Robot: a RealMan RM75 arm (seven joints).
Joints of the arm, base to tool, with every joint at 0 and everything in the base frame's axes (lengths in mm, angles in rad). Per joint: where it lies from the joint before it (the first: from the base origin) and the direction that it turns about. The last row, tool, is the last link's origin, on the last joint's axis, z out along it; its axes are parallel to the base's.
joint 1: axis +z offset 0 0 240.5
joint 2: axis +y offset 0 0 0
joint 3: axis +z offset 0 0 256
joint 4: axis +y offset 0 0 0
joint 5: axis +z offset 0 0 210
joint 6: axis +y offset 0 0 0
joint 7: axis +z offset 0 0 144
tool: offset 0 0 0
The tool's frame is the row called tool.
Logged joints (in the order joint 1, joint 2, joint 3, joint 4, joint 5, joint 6, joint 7), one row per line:
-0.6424, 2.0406, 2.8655, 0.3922, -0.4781, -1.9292, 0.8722
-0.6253, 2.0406, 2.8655, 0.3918, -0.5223, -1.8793, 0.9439
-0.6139, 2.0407, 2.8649, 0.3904, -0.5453, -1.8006, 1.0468
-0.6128, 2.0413, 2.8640, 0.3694, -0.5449, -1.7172, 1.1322
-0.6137, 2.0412, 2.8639, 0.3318, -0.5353, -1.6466, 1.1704
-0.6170, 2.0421, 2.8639, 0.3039, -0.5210, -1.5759, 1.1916
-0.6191, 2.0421, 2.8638, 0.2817, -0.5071, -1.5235, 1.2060
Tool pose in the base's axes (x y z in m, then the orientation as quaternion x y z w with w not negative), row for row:
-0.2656, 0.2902, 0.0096, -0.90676, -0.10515, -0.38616, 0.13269
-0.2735, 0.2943, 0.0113, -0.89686, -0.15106, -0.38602, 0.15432
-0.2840, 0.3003, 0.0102, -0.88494, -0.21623, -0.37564, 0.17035
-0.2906, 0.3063, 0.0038, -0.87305, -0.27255, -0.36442, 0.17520
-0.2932, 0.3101, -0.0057, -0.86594, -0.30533, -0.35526, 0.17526
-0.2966, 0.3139, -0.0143, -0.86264, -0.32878, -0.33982, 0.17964
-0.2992, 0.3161, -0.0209, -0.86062, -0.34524, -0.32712, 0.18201
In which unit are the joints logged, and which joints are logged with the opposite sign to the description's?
The joints are logged in radians. Opposite sign: joint 2, joint 4, joint 6, joint 7.
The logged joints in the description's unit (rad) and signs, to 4 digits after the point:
-0.6424, -2.0406, 2.8655, -0.3922, -0.4781, 1.9292, -0.8722
-0.6253, -2.0406, 2.8655, -0.3918, -0.5223, 1.8793, -0.9439
-0.6139, -2.0407, 2.8649, -0.3904, -0.5453, 1.8006, -1.0468
-0.6128, -2.0413, 2.8640, -0.3694, -0.5449, 1.7172, -1.1322
-0.6137, -2.0412, 2.8639, -0.3318, -0.5353, 1.6466, -1.1704
-0.6170, -2.0421, 2.8639, -0.3039, -0.5210, 1.5759, -1.1916
-0.6191, -2.0421, 2.8638, -0.2817, -0.5071, 1.5235, -1.2060

